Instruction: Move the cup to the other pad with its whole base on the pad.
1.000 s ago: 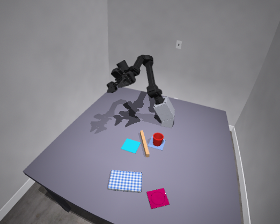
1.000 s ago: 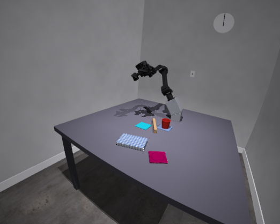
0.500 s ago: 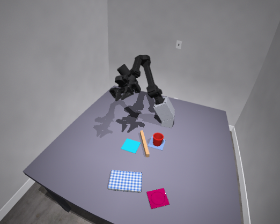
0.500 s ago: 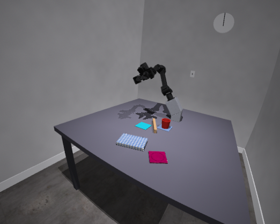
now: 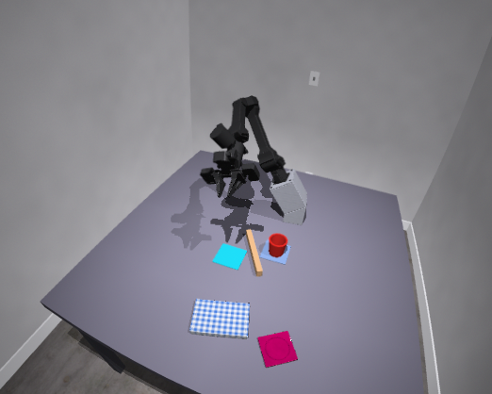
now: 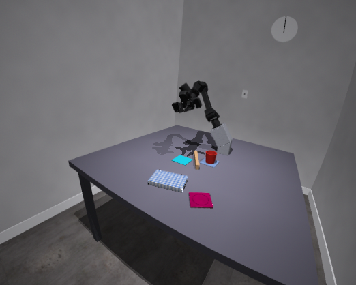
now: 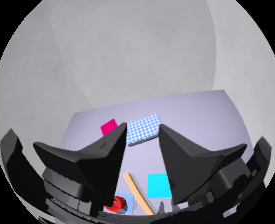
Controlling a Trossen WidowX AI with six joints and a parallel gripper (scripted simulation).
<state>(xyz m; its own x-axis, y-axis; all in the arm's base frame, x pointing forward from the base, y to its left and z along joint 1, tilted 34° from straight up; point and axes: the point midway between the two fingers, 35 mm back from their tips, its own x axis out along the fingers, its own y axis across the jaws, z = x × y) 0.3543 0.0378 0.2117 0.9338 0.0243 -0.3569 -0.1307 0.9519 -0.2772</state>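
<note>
Now: the red cup 13 cm behind my hand, 16 cm to the left of it and 32 cm below it. The rest, counted from my hand: wooden bar: 8 cm behind, 8 cm to the left, 34 cm below; cyan pad: 3 cm behind, 36 cm below; green marble: 12 cm behind, 15 cm to the left, 33 cm below.
</note>
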